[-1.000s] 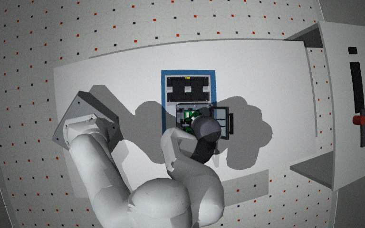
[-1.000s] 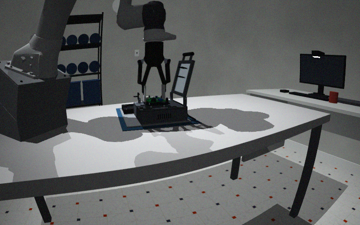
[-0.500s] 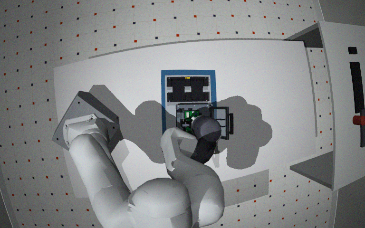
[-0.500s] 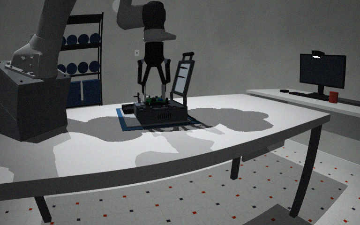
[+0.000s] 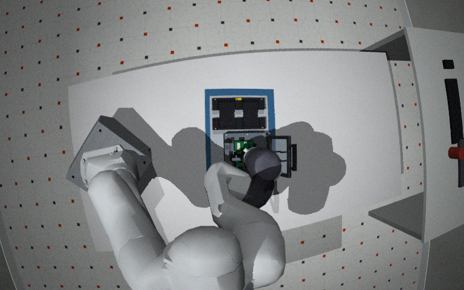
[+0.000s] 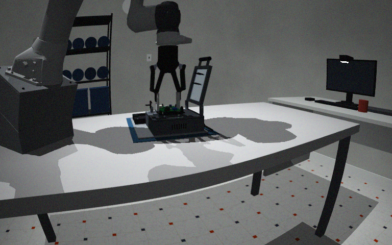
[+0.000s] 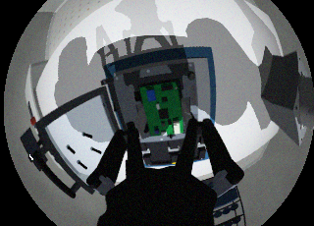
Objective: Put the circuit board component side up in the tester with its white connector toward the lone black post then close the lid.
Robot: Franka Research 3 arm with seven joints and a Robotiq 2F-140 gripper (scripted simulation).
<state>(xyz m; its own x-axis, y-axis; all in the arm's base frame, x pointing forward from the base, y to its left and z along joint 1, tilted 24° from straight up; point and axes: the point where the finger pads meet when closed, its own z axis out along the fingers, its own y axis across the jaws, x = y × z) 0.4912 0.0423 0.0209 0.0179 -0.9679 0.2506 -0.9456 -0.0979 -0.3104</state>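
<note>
Right now the green circuit board is 20 mm below my hand. Also, from my hand: see-through lid (120 mm ahead, 80 mm above).
</note>
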